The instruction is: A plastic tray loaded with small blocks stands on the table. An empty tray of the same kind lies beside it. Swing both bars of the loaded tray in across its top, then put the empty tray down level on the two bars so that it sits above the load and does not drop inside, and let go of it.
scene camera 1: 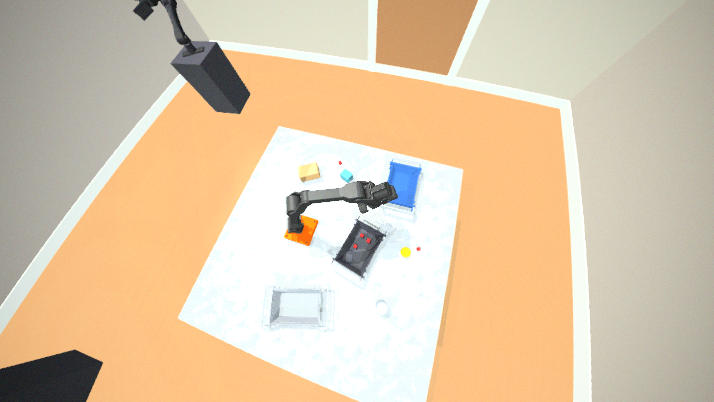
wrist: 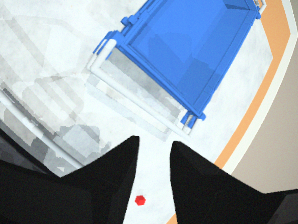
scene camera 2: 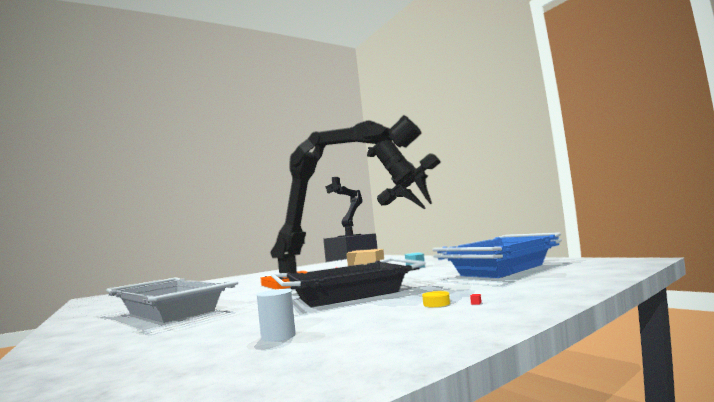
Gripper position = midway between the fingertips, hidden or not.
In view: my gripper (scene camera 2: 428, 206) and a grey tray (scene camera 2: 167, 300).
The grey tray shows as well in scene camera 1 (scene camera 1: 289, 307). My gripper shows as well in the wrist view (wrist: 154, 146). The wrist view misses the grey tray: it is out of frame.
